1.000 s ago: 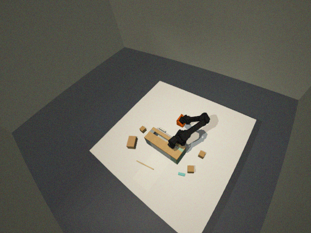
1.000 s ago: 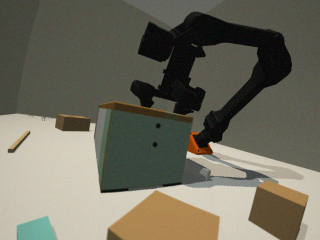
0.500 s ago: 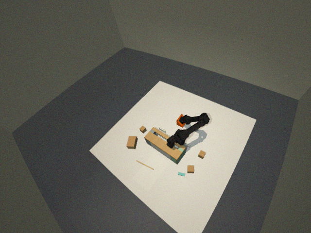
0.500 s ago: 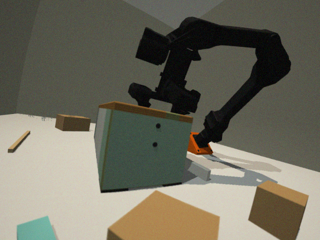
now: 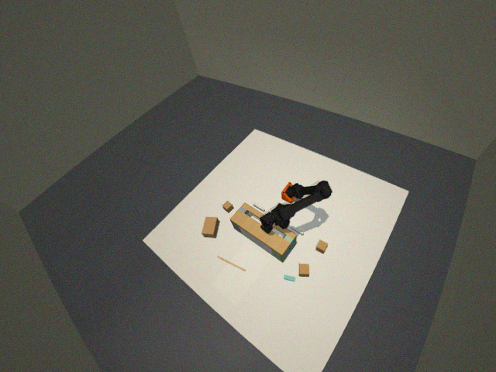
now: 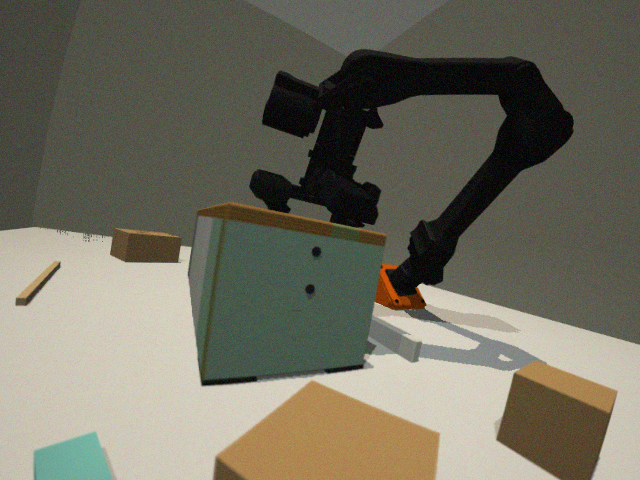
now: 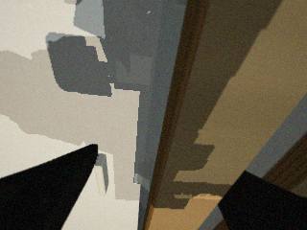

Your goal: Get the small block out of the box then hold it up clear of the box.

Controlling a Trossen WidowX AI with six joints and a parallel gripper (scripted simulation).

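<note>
Now: the tan block 4 cm ahead of my gripper tip and 3 cm to the right of it. Round my gripper tip: thin wooden stick (32 cm ahead, 10 cm to the right, 9 cm below); teal tile (22 cm ahead, 24 cm to the left, 8 cm below); long box (3 cm ahead, 2 cm to the right, 3 cm below).
</note>
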